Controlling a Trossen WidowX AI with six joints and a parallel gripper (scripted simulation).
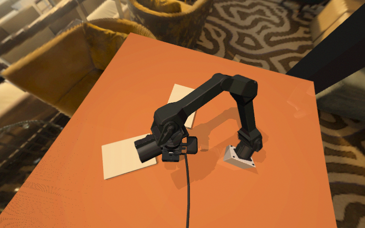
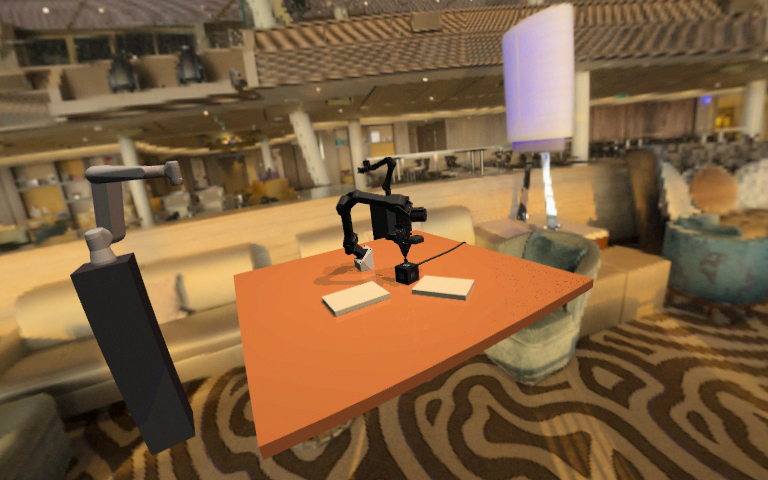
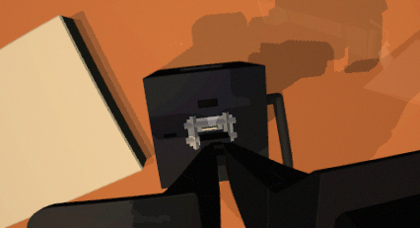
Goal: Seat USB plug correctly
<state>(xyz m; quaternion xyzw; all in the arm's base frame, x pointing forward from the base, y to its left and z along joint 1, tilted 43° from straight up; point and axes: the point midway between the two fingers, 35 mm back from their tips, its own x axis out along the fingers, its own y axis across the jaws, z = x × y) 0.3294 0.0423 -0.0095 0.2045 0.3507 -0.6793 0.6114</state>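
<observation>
The USB plug is 2 cm below my gripper tip.
</observation>
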